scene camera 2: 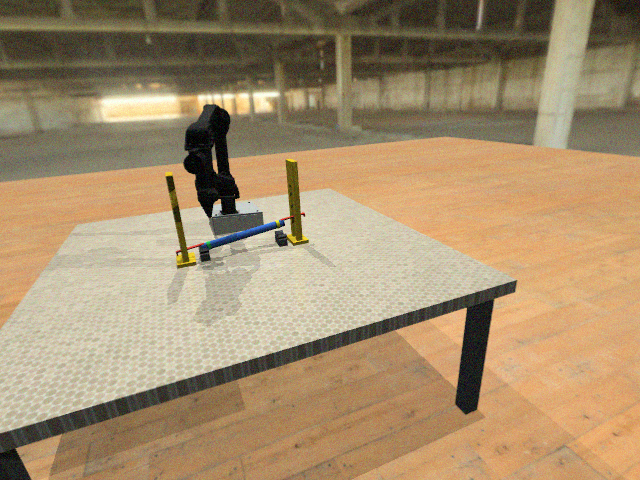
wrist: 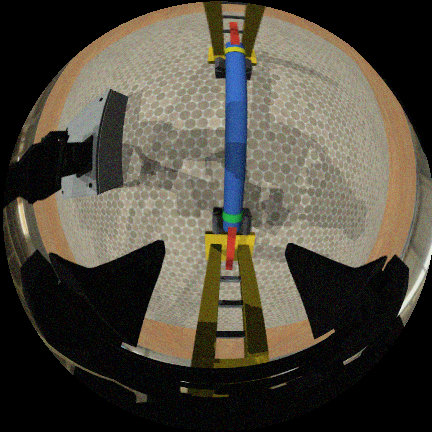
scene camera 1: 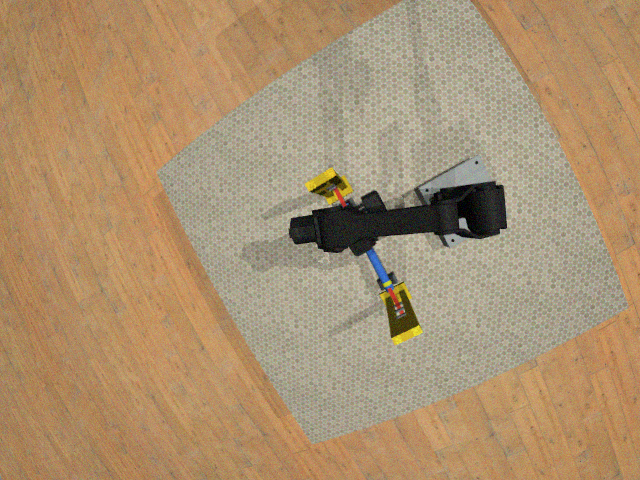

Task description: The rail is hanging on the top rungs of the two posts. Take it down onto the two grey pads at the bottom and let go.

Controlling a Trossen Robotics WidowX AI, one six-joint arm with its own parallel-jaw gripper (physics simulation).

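Places are measured from the arm's base along level axes (x left, y back, z up), in millimetres.
Pixels of known places: gripper, fingertip midpoint: [scene camera 2: 208, 213] [wrist: 227, 249]; arm's base, origin of the base link: [scene camera 2: 229, 212] [wrist: 83, 156].
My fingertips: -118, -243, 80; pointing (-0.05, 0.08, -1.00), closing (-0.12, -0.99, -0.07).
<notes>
For each thing: its middle in the pictures, then the offset to it from my fingertips, as dx, dy, dz. Level surfaces: height alone.
- blue rail, body centre: [wrist: 235, 122] [scene camera 1: 367, 247] [scene camera 2: 244, 234] +106, -17, -95
- dark grey pad, body centre: [wrist: 231, 220] [scene camera 2: 204, 252] -37, -5, -133
- left post, body centre: [wrist: 230, 312] [scene camera 1: 330, 186] [scene camera 2: 178, 219] -99, -1, -5
- right post, body centre: [scene camera 1: 400, 311] [scene camera 2: 294, 202] +300, -33, -5
- patterned table, its level: dz -155
The blue rail [scene camera 1: 377, 266] [scene camera 2: 242, 236] [wrist: 235, 125], with red tips, spans low between two yellow ladder posts, slightly tilted. Its green-banded end sits low between the cheeks of one dark grey pad [scene camera 2: 204, 253] [wrist: 217, 220], by the left post [scene camera 2: 176, 211] [wrist: 205, 325] in scene camera 2. Its yellow-banded end stands higher, with a small gap above the other pad [scene camera 2: 280, 238] [wrist: 220, 68]; that red tip passes through the right post [scene camera 2: 293, 191] [wrist: 214, 30] above its base. My gripper [scene camera 2: 209, 213] [wrist: 227, 249] is open and empty, above the rail and apart from it. The arm hides the rail's middle in scene camera 1.
The grey robot base block [scene camera 1: 449, 178] [scene camera 2: 236, 223] [wrist: 112, 142] stands beside the rail. Both posts rise upright well above the rail at its ends. The patterned table [scene camera 1: 310, 382] [scene camera 2: 336, 294] bears everything, and its edges show in both scene views.
</notes>
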